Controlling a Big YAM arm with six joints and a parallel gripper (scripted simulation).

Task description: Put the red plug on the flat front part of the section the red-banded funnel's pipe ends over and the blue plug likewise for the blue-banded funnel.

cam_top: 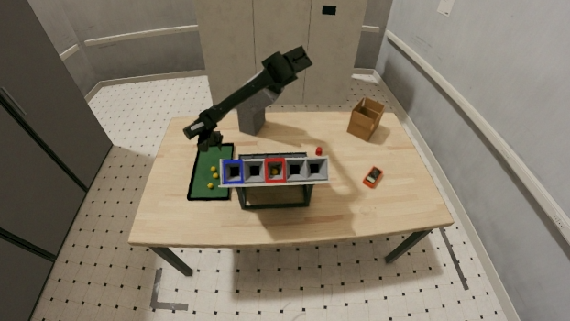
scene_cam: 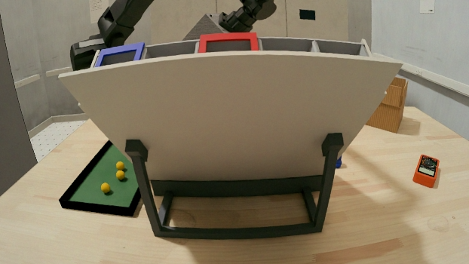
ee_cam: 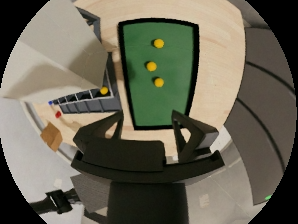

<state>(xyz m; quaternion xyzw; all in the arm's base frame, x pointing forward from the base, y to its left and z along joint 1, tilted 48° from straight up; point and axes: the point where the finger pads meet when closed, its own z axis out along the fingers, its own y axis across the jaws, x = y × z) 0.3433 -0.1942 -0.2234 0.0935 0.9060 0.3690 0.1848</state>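
The green tray lies 40 mm to the right of my hand and 150 mm below it. Round my hand: stand leg 240 mm ahead, 140 mm to the left, 70 mm below; pale cover 130 mm ahead, 290 mm to the left, 50 mm above; blue plug 560 mm to the left, 140 mm below.
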